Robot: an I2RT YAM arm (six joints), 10 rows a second.
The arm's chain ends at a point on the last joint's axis. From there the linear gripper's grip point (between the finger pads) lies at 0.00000 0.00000 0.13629 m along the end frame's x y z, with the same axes.
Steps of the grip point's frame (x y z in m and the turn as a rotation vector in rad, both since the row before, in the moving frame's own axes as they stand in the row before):
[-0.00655 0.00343 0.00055 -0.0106 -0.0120 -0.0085]
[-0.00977 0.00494 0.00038 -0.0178 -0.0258 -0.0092]
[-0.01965 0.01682 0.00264 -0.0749 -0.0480 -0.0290]
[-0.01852 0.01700 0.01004 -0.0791 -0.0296 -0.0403]
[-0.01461 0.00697 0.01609 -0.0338 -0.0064 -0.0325]
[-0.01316 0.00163 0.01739 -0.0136 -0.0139 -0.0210]
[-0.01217 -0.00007 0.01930 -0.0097 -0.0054 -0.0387]
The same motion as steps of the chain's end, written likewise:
[-0.00492 0.00198 0.00057 -0.0106 -0.0120 -0.0085]
[-0.00627 0.00250 0.00045 -0.0178 -0.0258 -0.0092]
[-0.01327 0.00653 0.00318 -0.0749 -0.0480 -0.0290]
[-0.01471 0.00615 0.01053 -0.0791 -0.0296 -0.0403]
[-0.01381 0.00235 0.01617 -0.0338 -0.0064 -0.0325]
[-0.01129 -0.00024 0.01742 -0.0136 -0.0139 -0.0210]
[-0.01146 -0.00141 0.01931 -0.0097 -0.0054 -0.0387]

